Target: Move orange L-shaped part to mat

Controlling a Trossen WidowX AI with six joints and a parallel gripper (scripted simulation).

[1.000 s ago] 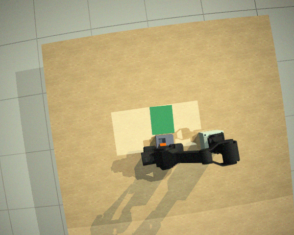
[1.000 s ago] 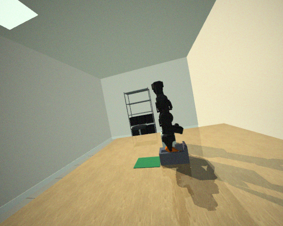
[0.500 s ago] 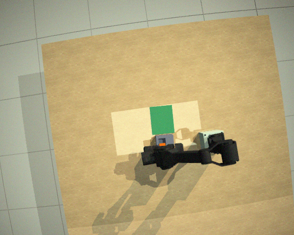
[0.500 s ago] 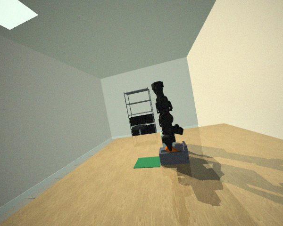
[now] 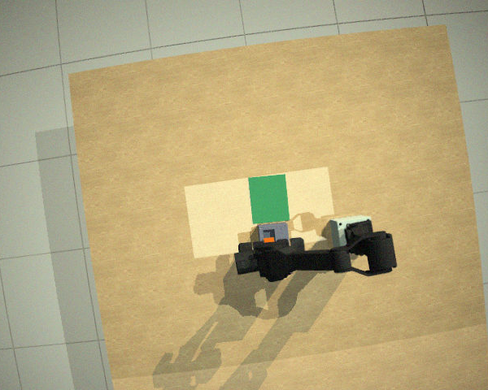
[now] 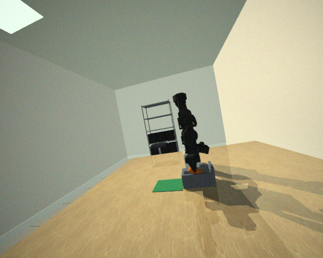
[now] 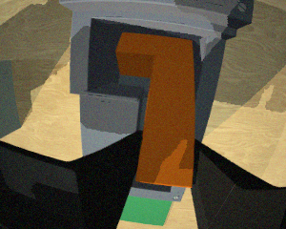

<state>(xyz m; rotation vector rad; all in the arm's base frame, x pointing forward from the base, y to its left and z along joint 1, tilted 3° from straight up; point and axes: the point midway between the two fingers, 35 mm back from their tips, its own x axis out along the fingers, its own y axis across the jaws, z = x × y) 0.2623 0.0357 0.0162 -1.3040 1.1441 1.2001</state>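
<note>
The green mat is 10 mm behind my gripper tip, 150 mm to the right of it and 80 mm below it. From my gripper tip the other things lie so: orange L-shaped part (20 mm behind, 30 mm to the left, 30 mm below).
</note>
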